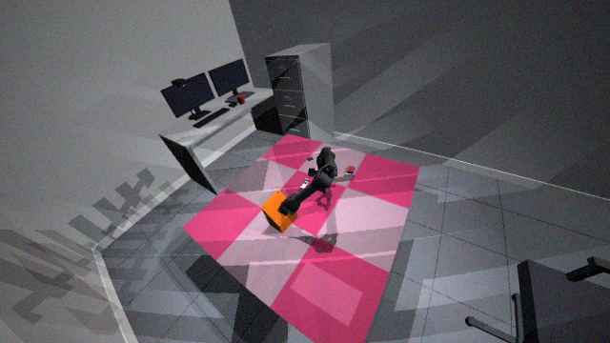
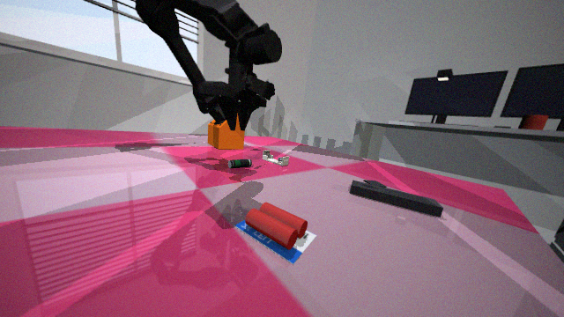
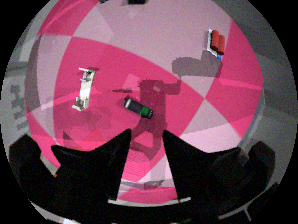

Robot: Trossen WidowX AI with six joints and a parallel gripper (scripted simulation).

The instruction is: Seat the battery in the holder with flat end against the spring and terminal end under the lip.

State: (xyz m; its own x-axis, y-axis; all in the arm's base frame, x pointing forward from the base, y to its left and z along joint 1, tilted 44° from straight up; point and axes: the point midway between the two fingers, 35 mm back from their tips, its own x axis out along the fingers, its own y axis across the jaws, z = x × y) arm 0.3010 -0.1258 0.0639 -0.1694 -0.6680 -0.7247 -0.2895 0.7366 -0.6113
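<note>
Right now my gripper tip is 20 mm to the right of the battery and 90 mm above it. The rest, counted from my gripper tip: flat black bar: 350 mm ahead, 150 mm to the left, 90 mm below.
</note>
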